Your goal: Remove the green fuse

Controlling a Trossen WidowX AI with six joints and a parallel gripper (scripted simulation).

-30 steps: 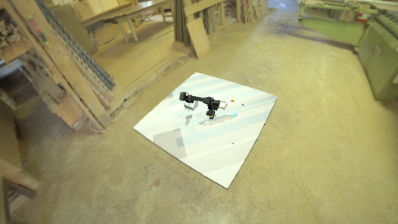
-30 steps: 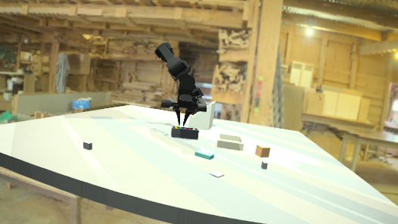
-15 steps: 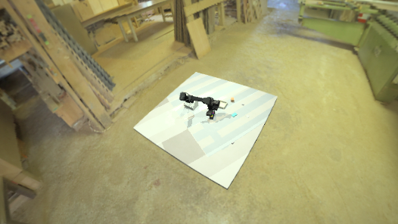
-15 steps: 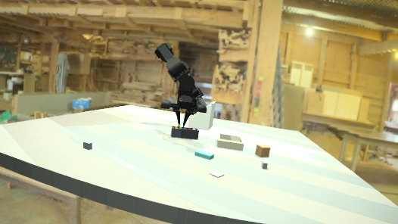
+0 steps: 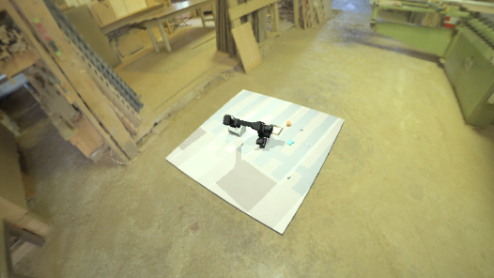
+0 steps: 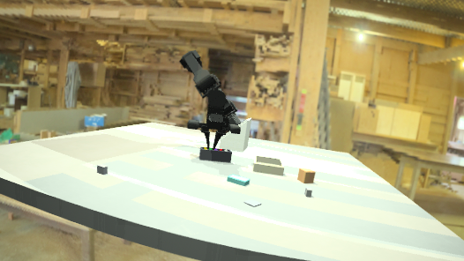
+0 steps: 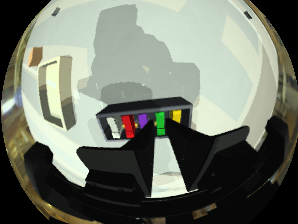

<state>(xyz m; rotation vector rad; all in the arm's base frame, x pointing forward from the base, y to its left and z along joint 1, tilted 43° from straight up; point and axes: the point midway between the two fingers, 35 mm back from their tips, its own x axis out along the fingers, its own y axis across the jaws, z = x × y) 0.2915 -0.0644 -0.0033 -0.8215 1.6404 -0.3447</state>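
My gripper tip is now 210 mm to the right of the tray and 30 mm above it. Also, from my gripper tip: green fuse 10 mm below; orange-brown cube 90 mm ahead, 340 mm to the left, 20 mm below; teal block 210 mm ahead, 130 mm to the left, 30 mm below.
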